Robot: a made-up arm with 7 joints.
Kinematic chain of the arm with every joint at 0, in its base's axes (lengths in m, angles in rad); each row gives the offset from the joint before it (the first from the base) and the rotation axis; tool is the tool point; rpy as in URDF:
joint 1: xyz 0 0 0.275 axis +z
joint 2: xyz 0 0 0 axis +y
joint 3: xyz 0 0 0.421 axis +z
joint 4: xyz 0.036 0 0 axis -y
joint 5: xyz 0.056 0 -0.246 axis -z
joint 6: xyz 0 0 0 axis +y
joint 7: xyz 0.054 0 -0.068 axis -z
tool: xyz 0 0 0 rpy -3.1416 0 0
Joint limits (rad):
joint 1: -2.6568..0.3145
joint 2: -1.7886..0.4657
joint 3: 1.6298..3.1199
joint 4: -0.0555..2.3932
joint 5: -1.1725..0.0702
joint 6: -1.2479..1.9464
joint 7: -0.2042..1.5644
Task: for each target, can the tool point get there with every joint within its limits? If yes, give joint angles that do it. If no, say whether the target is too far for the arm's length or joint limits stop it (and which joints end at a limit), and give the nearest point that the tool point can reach.
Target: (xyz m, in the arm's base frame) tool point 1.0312 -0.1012 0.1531
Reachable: no: too far | nearest point 0.6982 0.0350 0.1857 | short by 0.361 m
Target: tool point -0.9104 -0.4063 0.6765
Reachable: no: too far | nearest point -0.6497 -0.2309 0.5541 | short by 0.337 m
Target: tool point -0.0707 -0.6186 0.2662
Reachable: no: joint limits stop it (at a limit: joint 1, joint 2, joint 3, joint 5) | nearest point 0.0017 -0.3401 0.4934 | short by 0.367 m
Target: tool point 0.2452 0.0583 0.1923
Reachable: yes | joints -1.9238 -1.6167 1.9740 0.4496 -0.9742 0.8426 1.0227
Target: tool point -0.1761 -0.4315 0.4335
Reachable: no: joint limits stop it (at a limit: joint 1, joint 2, joint 3, joint 5, joint 6) | nearest point -0.0347 -0.3411 0.5192 | short by 0.188 m
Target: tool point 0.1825 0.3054 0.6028
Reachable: yes | joints -1.1257 0.0211 2.1723 1.1031 -0.1761 0.6365 0.6405
